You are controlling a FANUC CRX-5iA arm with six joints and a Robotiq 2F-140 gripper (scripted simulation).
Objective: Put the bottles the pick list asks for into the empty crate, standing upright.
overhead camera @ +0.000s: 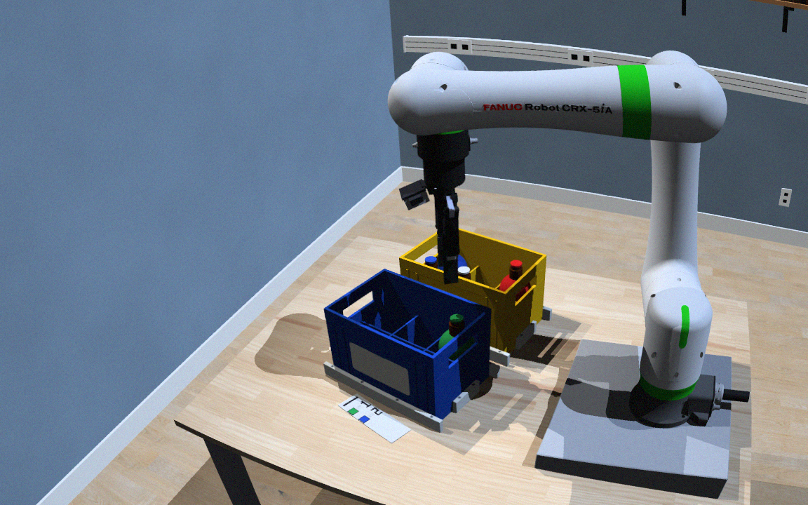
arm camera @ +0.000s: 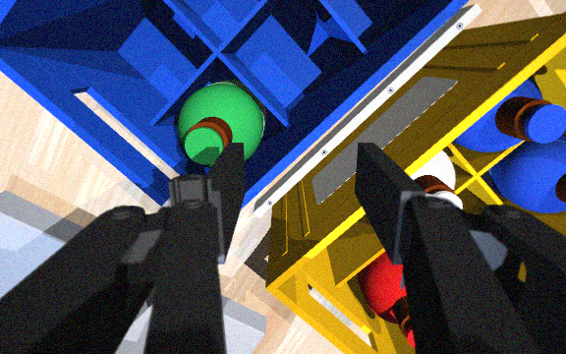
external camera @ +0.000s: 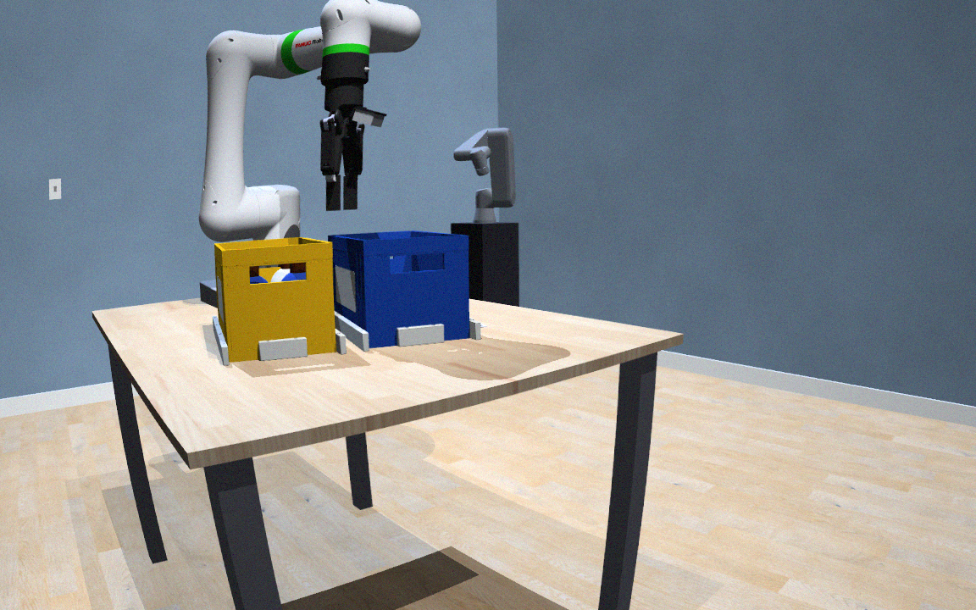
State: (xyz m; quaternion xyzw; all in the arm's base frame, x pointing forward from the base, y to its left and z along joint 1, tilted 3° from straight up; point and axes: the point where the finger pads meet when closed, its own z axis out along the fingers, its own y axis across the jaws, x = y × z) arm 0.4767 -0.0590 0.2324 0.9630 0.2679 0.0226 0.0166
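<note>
The white-label bottle is 10 mm ahead of my hand, 120 mm to the right of it and 170 mm below it. The rest, counted from my hand: green-label bottle 40 mm behind, 50 mm to the left, 170 mm below; then blue crate 60 mm ahead, 70 mm to the left, 170 mm below; then yellow crate 160 mm to the right, 170 mm below.
</note>
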